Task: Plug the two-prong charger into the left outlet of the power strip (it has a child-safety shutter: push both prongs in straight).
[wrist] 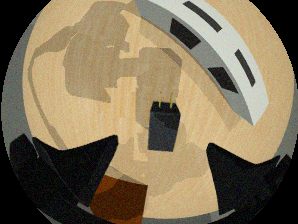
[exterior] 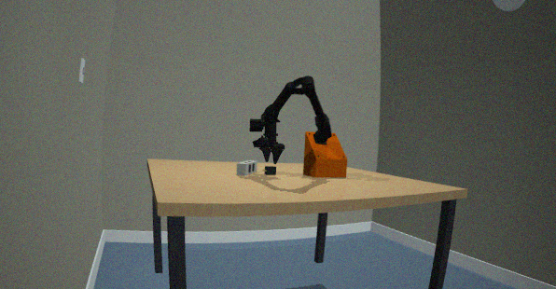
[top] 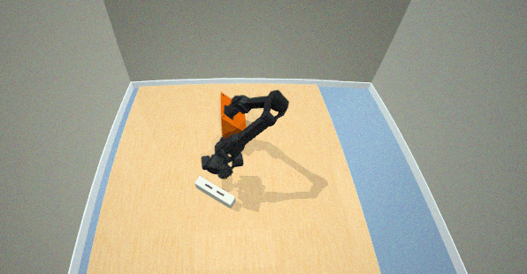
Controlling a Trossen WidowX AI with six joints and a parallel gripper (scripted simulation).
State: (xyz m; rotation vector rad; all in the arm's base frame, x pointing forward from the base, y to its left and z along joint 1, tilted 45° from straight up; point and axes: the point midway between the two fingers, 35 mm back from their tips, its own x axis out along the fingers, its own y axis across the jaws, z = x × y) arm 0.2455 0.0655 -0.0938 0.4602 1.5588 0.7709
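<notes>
The dark block is 20 mm ahead of my gripper tip and 40 mm below it.
</notes>
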